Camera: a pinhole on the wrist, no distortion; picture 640 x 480 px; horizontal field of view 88.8 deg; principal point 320.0 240.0 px. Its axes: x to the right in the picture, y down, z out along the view. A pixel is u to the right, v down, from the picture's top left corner.
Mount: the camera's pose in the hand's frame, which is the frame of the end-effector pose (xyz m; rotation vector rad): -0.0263 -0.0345 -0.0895 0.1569 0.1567 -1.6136
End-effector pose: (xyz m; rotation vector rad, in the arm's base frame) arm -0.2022 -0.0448 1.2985 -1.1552 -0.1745 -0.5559
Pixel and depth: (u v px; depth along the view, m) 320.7 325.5 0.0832
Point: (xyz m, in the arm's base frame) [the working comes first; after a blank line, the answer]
In the camera's frame: 0.0002 0.0218 0.0832

-0.2337 -0.0654 1.3357
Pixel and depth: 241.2 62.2 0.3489
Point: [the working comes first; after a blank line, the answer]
In the camera's frame: -0.0841 -0.1898 0.3489

-0.3499 0.2647 1.3309
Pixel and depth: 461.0 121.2 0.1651
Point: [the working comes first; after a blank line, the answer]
In the camera's frame: 0.0712 -0.0600 0.1651

-0.3377 -0.0009 1.3948
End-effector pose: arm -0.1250 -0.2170 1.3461 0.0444 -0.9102 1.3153
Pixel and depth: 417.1 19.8 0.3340
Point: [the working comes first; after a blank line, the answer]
In the camera's frame: 0.0992 -0.2251 0.3340

-0.0809 -0.5928 1.4245
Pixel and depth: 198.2 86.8 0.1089
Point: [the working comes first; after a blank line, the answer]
In the camera's frame: -0.0406 -0.0511 0.1089

-0.1252 -0.2953 1.3244
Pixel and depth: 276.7 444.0 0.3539
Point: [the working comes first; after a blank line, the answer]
In the camera's frame: -0.0469 0.2209 0.3539

-0.2176 -0.2162 1.6697
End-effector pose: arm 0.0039 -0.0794 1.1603 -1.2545 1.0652 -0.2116
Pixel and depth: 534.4 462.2 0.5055
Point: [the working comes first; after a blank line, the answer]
In the camera's frame: 0.3317 0.3437 0.5055

0.6065 -0.2211 1.3771
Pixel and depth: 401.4 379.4 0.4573
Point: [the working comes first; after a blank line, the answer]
In the camera's frame: 0.1139 0.1951 0.4573

0.4380 -0.0505 1.2574
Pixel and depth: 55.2 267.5 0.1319
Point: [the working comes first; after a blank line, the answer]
In the camera's frame: -0.1069 0.0111 0.1319

0.0259 -0.0163 1.1250
